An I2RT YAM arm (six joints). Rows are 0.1 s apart.
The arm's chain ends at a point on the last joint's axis. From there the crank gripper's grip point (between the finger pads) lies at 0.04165 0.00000 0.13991 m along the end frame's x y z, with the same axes.
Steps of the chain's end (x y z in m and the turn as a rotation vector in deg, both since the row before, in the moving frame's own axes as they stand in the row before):
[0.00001 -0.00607 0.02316 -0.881 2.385 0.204]
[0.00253 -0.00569 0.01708 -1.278 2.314 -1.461]
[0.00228 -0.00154 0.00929 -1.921 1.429 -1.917]
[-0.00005 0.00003 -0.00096 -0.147 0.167 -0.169]
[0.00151 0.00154 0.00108 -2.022 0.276 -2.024]
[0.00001 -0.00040 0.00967 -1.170 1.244 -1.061]
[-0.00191 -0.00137 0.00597 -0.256 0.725 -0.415]
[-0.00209 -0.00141 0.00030 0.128 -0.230 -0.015]
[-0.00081 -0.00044 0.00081 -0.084 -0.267 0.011]
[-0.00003 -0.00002 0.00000 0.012 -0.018 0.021]
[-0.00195 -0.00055 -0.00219 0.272 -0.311 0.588]
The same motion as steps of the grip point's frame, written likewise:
[0.00579 -0.00377 0.02129 -0.881 2.385 0.204]
[0.00817 -0.00372 0.01526 -1.278 2.314 -1.461]
[0.00581 0.00168 0.00815 -1.921 1.429 -1.917]
[0.00036 0.00027 -0.00108 -0.147 0.167 -0.169]
[0.00224 0.00499 0.00082 -2.022 0.276 -2.024]
[0.00306 0.00165 0.00871 -1.170 1.244 -1.061]
[-0.00014 -0.00105 0.00543 -0.256 0.725 -0.415]
[-0.00265 -0.00173 0.00047 0.128 -0.230 -0.015]
[-0.00146 -0.00023 0.00100 -0.084 -0.267 0.011]
[-0.00007 -0.00003 0.00001 0.012 -0.018 0.021]
[-0.00271 -0.00079 -0.00197 0.272 -0.311 0.588]

